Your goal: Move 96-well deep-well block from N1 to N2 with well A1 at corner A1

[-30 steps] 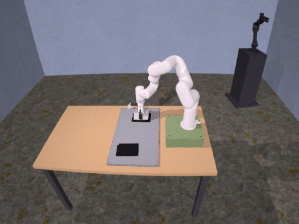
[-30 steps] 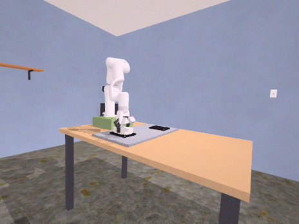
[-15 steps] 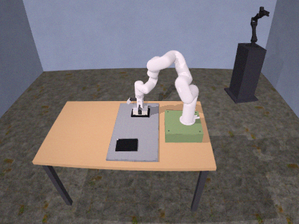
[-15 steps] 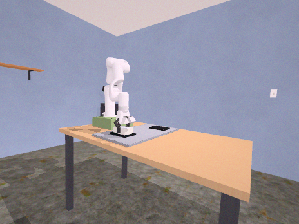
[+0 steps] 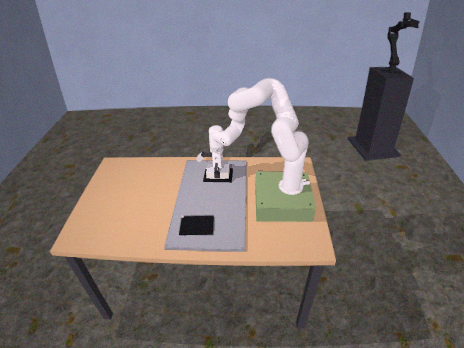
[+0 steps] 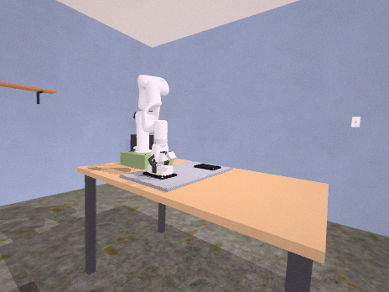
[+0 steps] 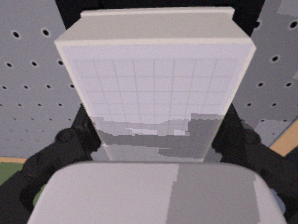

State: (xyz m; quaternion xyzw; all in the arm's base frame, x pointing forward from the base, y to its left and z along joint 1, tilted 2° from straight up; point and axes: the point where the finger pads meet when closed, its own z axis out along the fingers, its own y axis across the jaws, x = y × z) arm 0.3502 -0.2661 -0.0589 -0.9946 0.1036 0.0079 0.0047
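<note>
My hand is right at the white deep-well block.
</note>
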